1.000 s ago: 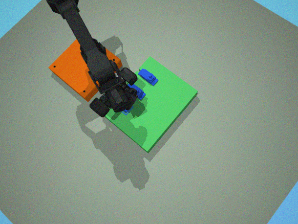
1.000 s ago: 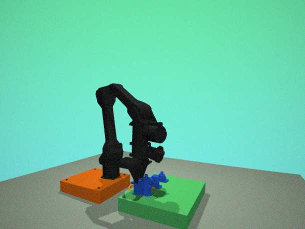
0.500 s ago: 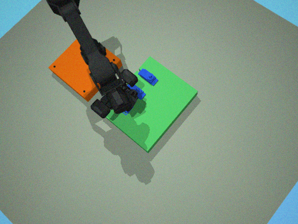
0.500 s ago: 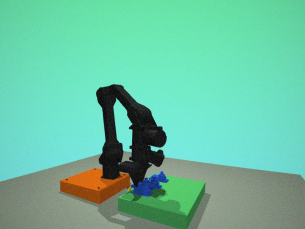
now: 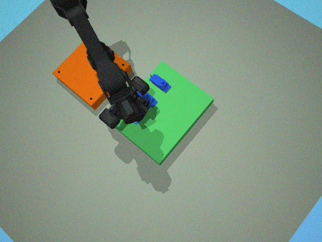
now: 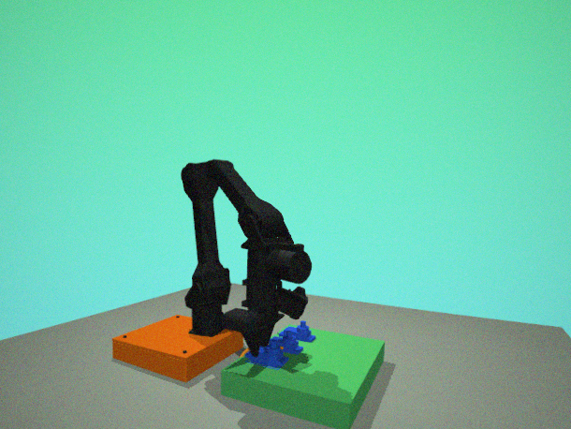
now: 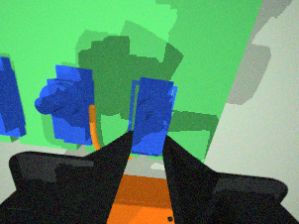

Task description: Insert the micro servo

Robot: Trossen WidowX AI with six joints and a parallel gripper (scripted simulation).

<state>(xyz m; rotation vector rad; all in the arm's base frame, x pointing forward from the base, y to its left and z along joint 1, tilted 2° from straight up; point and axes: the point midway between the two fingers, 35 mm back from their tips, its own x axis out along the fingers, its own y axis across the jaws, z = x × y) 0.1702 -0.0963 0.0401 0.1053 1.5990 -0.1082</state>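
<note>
My gripper tip is 13 cm short of the green deck, 6 cm to the right of it and 4 cm above it.
</note>
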